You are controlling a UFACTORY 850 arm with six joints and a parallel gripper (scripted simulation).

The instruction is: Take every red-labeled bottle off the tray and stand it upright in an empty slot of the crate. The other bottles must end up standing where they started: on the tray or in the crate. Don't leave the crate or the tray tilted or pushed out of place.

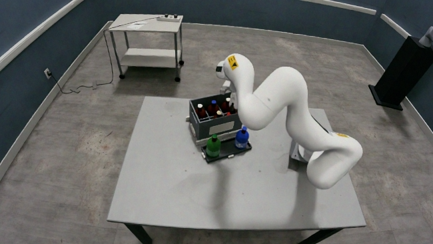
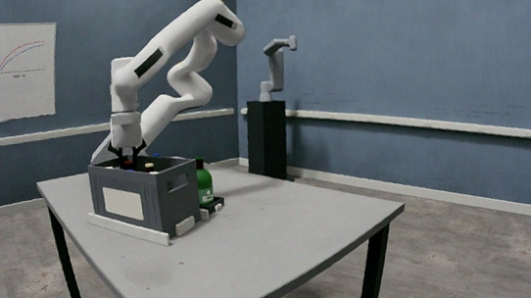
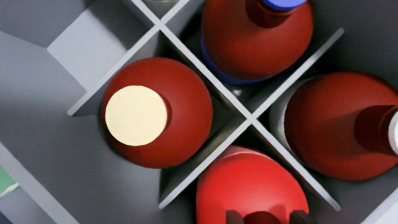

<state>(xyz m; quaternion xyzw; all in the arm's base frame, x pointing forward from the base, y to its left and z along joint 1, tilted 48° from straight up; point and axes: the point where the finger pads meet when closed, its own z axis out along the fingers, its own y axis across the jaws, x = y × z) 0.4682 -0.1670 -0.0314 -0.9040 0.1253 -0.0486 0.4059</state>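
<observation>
The red-labeled bottle lies 7 cm below my hand. From my hand the other things lie so: grey crate: 10 cm ahead, 1 cm to the left, 8 cm below; black tray: 1 cm behind, 17 cm to the left, 15 cm below; blue bottle: 8 cm behind, 12 cm to the left, 7 cm below.
</observation>
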